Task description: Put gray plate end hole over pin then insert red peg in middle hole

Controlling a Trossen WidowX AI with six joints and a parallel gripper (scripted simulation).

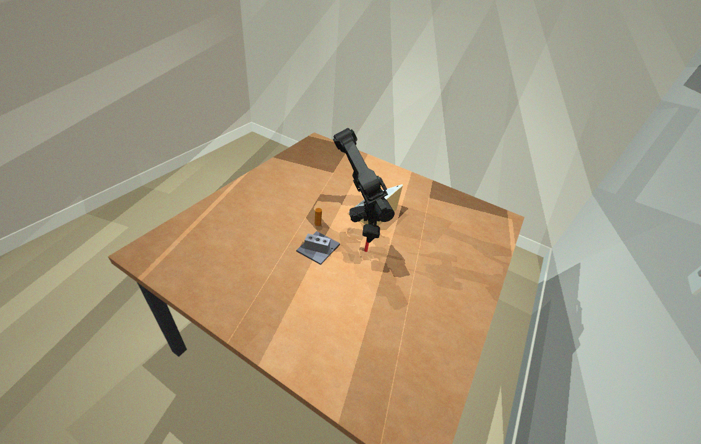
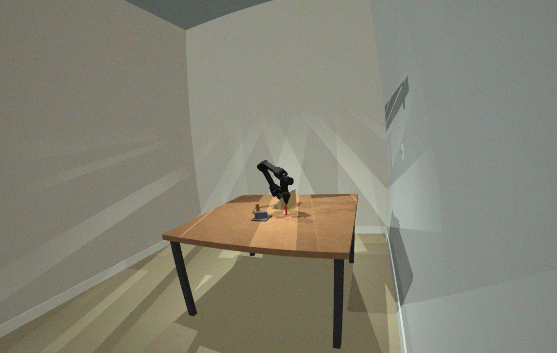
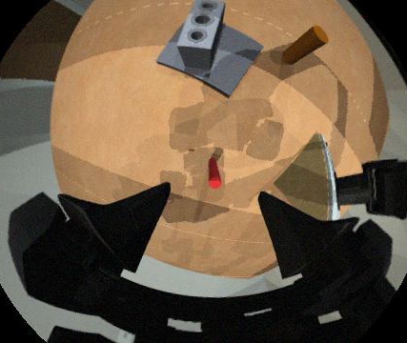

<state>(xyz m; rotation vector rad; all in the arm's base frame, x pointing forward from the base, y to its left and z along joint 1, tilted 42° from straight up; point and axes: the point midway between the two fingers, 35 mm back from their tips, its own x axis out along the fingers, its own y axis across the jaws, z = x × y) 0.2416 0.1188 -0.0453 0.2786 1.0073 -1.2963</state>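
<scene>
My gripper tip is 6 cm above the red peg. Also, from my gripper tip: base 11 cm ahead, 15 cm to the right, 9 cm below; gray plate 12 cm ahead, 16 cm to the right, 5 cm below; orange cylinder 1 cm behind, 25 cm to the right, 6 cm below.
</scene>
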